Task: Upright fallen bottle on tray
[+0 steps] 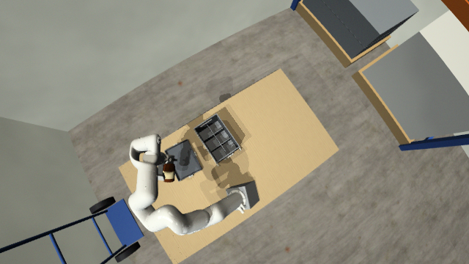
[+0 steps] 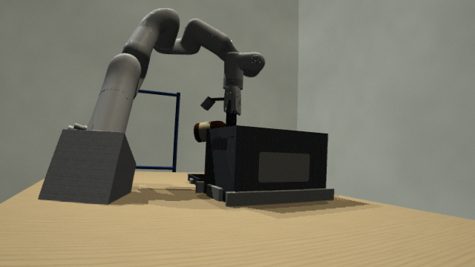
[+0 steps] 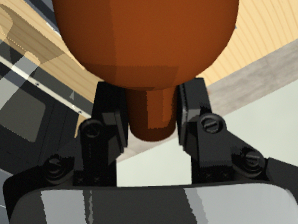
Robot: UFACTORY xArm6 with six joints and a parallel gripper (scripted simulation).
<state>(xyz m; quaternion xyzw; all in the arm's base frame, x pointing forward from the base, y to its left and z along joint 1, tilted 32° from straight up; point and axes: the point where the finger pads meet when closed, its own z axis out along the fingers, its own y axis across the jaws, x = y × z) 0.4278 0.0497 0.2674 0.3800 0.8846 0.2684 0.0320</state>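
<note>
The brown bottle lies 4 cm behind my hand, 4 cm to the left of it and 1 cm below it. From my hand the other things lie so: dark tray: 2 cm behind, 3 cm to the right, 19 cm below; dark crate: 7 cm behind, 32 cm to the right, 12 cm below.
</note>
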